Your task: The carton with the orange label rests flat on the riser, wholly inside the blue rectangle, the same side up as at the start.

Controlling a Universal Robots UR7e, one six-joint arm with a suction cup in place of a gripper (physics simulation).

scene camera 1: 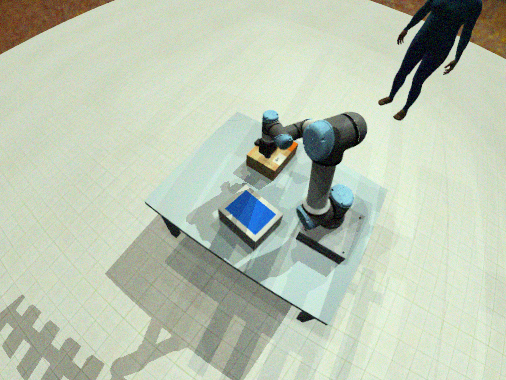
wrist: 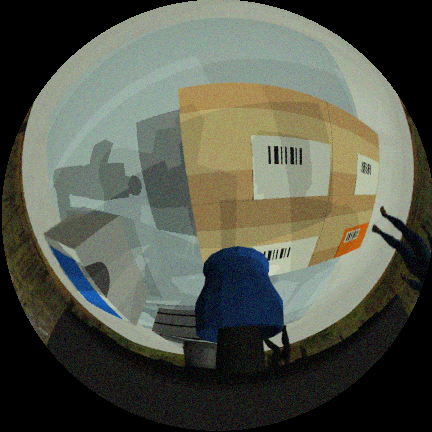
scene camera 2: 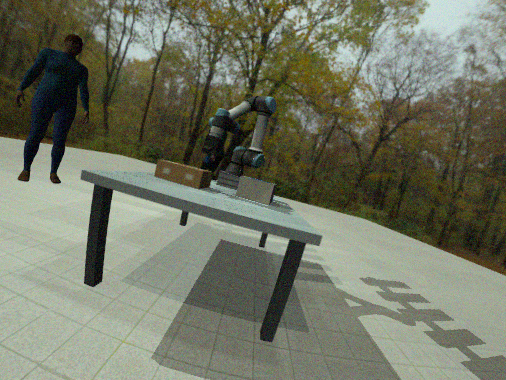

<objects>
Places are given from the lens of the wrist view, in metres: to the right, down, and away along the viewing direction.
my suction cup (wrist: 237,291): 0.01, 0.02, 0.03
riser with blue rectangle (wrist: 92,251): -0.20, 0.06, 0.13
The marked spots on the riser with blue rectangle and my suction cup are 0.23 m apart.
</objects>
